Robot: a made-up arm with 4 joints.
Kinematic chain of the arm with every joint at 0, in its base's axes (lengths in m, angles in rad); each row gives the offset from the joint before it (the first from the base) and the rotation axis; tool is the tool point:
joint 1: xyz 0 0 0.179 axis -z
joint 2: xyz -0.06 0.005 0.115 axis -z
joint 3: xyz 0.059 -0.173 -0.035 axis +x
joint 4: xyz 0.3 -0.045 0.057 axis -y
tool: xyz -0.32 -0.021 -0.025
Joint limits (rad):
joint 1: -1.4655..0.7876
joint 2: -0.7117..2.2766
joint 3: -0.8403..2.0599
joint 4: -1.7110..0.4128
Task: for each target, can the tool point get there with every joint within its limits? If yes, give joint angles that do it. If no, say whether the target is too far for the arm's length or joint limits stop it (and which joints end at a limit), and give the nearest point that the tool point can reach.
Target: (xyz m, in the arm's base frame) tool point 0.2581 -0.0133 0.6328
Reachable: yes | joints -0.0543 -0.2947 -0.3089 -1.4445
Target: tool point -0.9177 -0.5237 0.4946
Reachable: no: too far | nearest point -0.6199 -0.3537 0.3916 | short by 0.358 m
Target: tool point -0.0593 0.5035 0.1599
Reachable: no: joint limits stop it (at a limit: joint 1, joint 2) | nearest point -0.1555 0.4339 0.1815 | short by 0.121 m
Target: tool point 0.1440 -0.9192 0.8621
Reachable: no: too far | nearest point 0.0876 -0.6068 0.5619 | short by 0.437 m
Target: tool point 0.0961 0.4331 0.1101
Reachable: no: joint limits stop it (at a limit: joint 1, joint 2) | nearest point 0.1919 0.4857 0.0274 | short by 0.137 m
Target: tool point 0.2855 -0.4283 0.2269
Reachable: yes | joints -0.0433 -0.2603 1.4709 -1.1345
